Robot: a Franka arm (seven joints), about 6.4 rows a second.
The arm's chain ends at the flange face. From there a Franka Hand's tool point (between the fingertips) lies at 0.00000 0.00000 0.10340 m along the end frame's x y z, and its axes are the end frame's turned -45 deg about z.
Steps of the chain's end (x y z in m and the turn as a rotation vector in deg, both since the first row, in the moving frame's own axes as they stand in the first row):
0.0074 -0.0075 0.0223 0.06 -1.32 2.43
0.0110 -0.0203 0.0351 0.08 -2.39 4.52
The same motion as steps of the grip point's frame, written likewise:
0.0090 -0.0019 0.0223 0.98 -0.89 2.43
0.0193 -0.0098 0.0350 1.75 -1.63 4.52

